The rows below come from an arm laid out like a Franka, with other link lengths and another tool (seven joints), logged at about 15 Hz.
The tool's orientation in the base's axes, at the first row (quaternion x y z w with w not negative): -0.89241 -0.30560 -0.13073 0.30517
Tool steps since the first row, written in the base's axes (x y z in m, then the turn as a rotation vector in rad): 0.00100 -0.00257 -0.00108 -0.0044 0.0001 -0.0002; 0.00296 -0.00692 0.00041 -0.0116 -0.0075 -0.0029; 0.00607 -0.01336 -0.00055 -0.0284 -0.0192 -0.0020; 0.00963 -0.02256 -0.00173 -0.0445 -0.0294 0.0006; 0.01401 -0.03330 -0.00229 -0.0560 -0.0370 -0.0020; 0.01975 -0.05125 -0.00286 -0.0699 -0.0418 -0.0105; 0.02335 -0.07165 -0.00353 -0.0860 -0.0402 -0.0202; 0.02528 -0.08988 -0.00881 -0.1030 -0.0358 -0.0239; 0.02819 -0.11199 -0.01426 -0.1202 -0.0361 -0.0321; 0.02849 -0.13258 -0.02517 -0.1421 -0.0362 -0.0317
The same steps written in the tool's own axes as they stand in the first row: -0.00087 0.00274 -0.00072 -0.0035 -0.0027 0.0000; -0.00074 0.00600 -0.00450 -0.0137 -0.0012 -0.0030; -0.00172 0.01243 -0.00763 -0.0319 -0.0048 -0.0118; -0.00373 0.02097 -0.01229 -0.0481 -0.0097 -0.0209; -0.00555 0.03070 -0.01836 -0.0617 -0.0109 -0.0242; -0.00968 0.04581 -0.02886 -0.0783 -0.0126 -0.0212; -0.01666 0.06116 -0.04091 -0.0942 -0.0192 -0.0134; -0.02586 0.07625 -0.04809 -0.1069 -0.0308 -0.0085; -0.03617 0.09447 -0.05751 -0.1239 -0.0376 -0.0031; -0.05011 0.11263 -0.06185 -0.1409 -0.0514 -0.0045
